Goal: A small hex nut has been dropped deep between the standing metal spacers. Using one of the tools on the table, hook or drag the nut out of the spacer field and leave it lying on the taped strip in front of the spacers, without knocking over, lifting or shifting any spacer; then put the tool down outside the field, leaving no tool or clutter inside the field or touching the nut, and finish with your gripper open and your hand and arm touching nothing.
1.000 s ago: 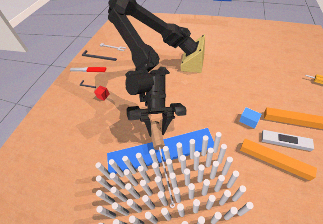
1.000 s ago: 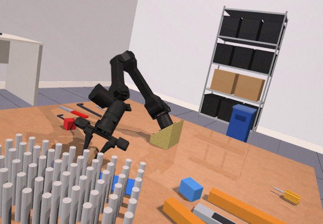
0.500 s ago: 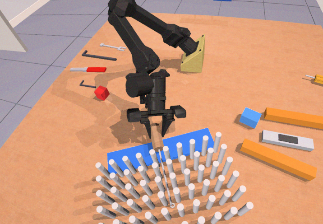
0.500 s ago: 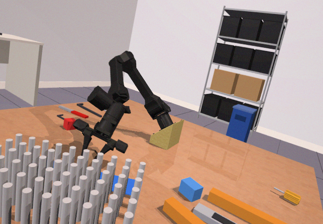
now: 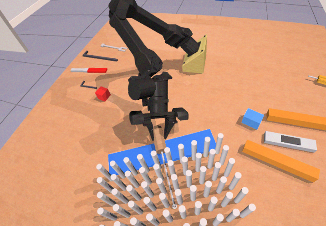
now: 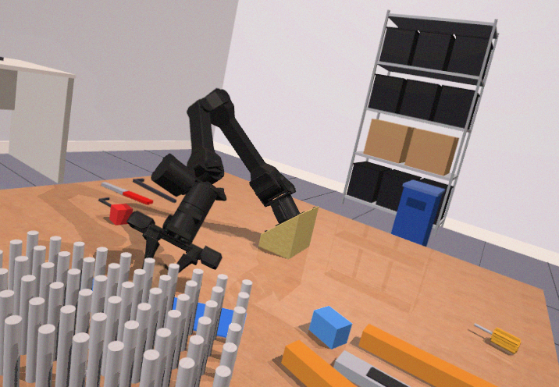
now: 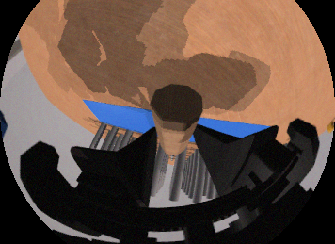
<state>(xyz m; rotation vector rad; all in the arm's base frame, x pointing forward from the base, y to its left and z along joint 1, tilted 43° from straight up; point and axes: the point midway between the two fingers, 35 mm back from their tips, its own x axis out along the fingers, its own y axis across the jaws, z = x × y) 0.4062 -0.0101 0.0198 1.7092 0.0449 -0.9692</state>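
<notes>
Right now my gripper tip is 30 mm short of the blue taped strip, 20 mm to the right of it and 20 mm above it. Also, from my gripper tip: hex nut (180 mm ahead, 110 mm to the left, 20 mm below); hook tool (90 mm ahead, 60 mm to the left, 10 mm below); blue cube (290 mm to the left, 160 mm behind).
</notes>
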